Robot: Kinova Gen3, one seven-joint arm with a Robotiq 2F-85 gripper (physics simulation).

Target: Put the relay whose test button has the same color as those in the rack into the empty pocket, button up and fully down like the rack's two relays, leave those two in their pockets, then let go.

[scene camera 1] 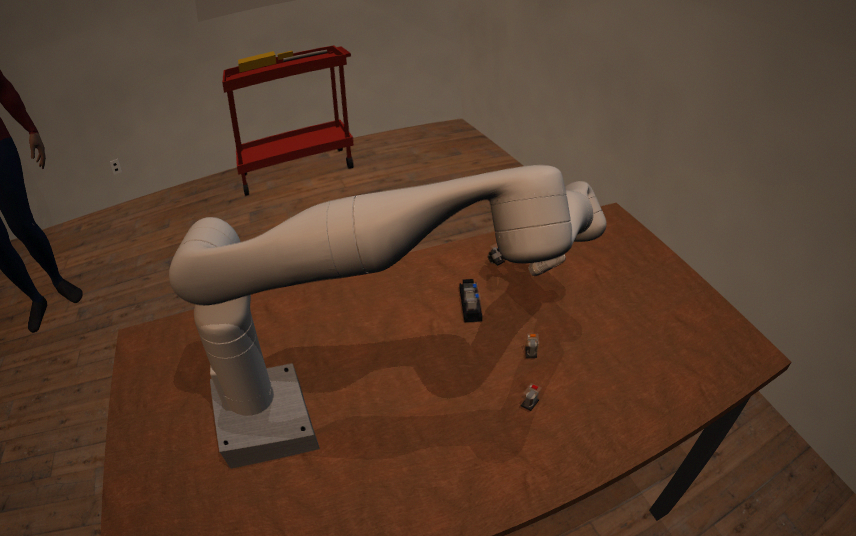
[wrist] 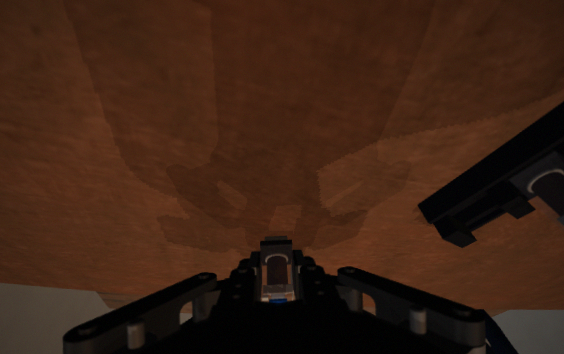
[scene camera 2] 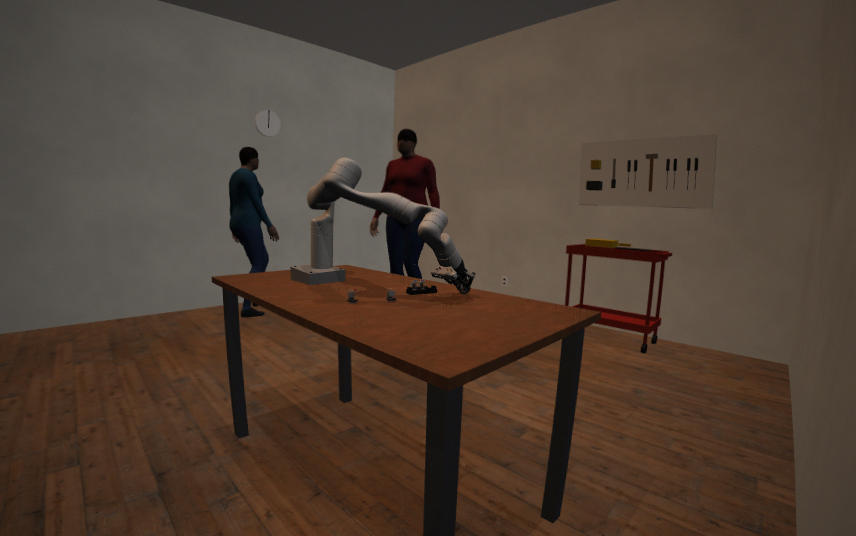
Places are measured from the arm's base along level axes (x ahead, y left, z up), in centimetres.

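Where they show: gripper, fingertip midpoint: (scene camera 1: 495, 257) (wrist: 276, 264) (scene camera 2: 465, 290); arm's base, link origin: (scene camera 1: 248, 395) (scene camera 2: 321, 266).
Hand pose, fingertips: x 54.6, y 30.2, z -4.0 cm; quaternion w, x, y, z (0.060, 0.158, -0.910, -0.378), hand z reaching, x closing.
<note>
Each offset is from my fingertips to the top centre of the thing. Level surfaces: height alone.
My gripper (scene camera 2: 466, 289) (wrist: 276, 264) is shut on a clear relay with a dark base {dx +0.3, dy -0.7, dz +3.1 cm} (wrist: 276, 246) and a blue button {dx +0.5, dy -1.5, dz +3.1 cm} (wrist: 278, 301). The gripper is tilted, low over the table beside the rack; scene camera 1 hides most of it behind the arm. The black rack {dx -9.7, dy -12.0, dz +1.0 cm} (scene camera 1: 472, 318) (scene camera 2: 430, 291) (wrist: 480, 186) holds two upright relays, whose blue buttons {dx -9.0, dy -12.2, dz +3.6 cm} (scene camera 1: 474, 285) {dx -9.5, dy -15.3, dz +3.6 cm} (scene camera 1: 477, 295) show in scene camera 1. An open pocket shows at the rack end nearest the gripper in the wrist view. The orange-button relay {dx -3.5, dy -29.2, dz +3.1 cm} (scene camera 1: 531, 346) (scene camera 2: 391, 294) and red-button relay {dx -8.2, dy -40.6, dz +3.1 cm} (scene camera 1: 530, 396) (scene camera 2: 351, 295) stand loose on the table.
The wooden table {dz -1.3 cm} (scene camera 1: 391, 486) (scene camera 2: 467, 334) carries the robot's base plate (scene camera 1: 268, 435) (scene camera 2: 301, 274). The arm (scene camera 1: 404, 227) reaches across above the table. A red cart (scene camera 1: 296, 143) (scene camera 2: 617, 253) stands beyond it. Two people (scene camera 2: 246, 202) (scene camera 2: 410, 183) stand behind the table in scene camera 2.
</note>
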